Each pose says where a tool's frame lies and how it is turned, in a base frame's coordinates. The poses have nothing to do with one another.
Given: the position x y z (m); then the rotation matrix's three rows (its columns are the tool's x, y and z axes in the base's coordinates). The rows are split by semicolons.
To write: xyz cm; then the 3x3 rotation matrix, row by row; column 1 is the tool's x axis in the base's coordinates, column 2 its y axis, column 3 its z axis. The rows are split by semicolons. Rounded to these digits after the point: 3 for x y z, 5 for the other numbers.
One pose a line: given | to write
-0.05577, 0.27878, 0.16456; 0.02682, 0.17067, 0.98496; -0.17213, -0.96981, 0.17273; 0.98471, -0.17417, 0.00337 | -5.577, 27.878, 16.456; 0.02682, 0.17067, 0.98496; -0.17213, -0.96981, 0.17273; 0.98471, -0.17417, 0.00337
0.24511, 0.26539, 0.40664; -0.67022, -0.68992, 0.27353; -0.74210, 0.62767, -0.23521; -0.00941, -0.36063, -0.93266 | 24.511, 26.539, 40.664; -0.67022, -0.68992, 0.27353; -0.74210, 0.62767, -0.23521; -0.00941, -0.36063, -0.93266
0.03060, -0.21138, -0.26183; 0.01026, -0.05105, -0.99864; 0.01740, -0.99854, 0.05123; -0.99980, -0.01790, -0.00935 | 3.060, -21.138, -26.183; 0.01026, -0.05105, -0.99864; 0.01740, -0.99854, 0.05123; -0.99980, -0.01790, -0.00935
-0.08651, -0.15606, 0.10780; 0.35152, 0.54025, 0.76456; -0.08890, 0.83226, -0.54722; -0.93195, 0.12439, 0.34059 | -8.651, -15.606, 10.780; 0.35152, 0.54025, 0.76456; -0.08890, 0.83226, -0.54722; -0.93195, 0.12439, 0.34059
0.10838, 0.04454, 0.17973; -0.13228, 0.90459, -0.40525; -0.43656, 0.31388, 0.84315; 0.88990, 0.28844, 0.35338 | 10.838, 4.454, 17.973; -0.13228, 0.90459, -0.40525; -0.43656, 0.31388, 0.84315; 0.88990, 0.28844, 0.35338
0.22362, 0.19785, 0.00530; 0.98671, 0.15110, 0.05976; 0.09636, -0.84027, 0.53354; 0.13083, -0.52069, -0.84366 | 22.362, 19.785, 0.530; 0.98671, 0.15110, 0.05976; 0.09636, -0.84027, 0.53354; 0.13083, -0.52069, -0.84366
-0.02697, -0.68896, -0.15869; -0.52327, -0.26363, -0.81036; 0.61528, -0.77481, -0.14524; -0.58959, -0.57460, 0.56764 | -2.697, -68.896, -15.869; -0.52327, -0.26363, -0.81036; 0.61528, -0.77481, -0.14524; -0.58959, -0.57460, 0.56764
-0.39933, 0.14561, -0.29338; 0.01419, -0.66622, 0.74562; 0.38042, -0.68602, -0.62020; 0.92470, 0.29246, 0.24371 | -39.933, 14.561, -29.338; 0.01419, -0.66622, 0.74562; 0.38042, -0.68602, -0.62020; 0.92470, 0.29246, 0.24371
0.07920, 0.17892, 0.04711; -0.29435, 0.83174, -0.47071; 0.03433, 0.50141, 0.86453; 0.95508, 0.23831, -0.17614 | 7.920, 17.892, 4.711; -0.29435, 0.83174, -0.47071; 0.03433, 0.50141, 0.86453; 0.95508, 0.23831, -0.17614
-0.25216, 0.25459, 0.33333; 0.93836, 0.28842, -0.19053; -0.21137, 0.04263, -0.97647; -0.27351, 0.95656, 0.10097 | -25.216, 25.459, 33.333; 0.93836, 0.28842, -0.19053; -0.21137, 0.04263, -0.97647; -0.27351, 0.95656, 0.10097
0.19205, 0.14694, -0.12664; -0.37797, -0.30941, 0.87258; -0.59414, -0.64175, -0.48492; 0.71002, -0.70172, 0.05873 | 19.205, 14.694, -12.664; -0.37797, -0.30941, 0.87258; -0.59414, -0.64175, -0.48492; 0.71002, -0.70172, 0.05873
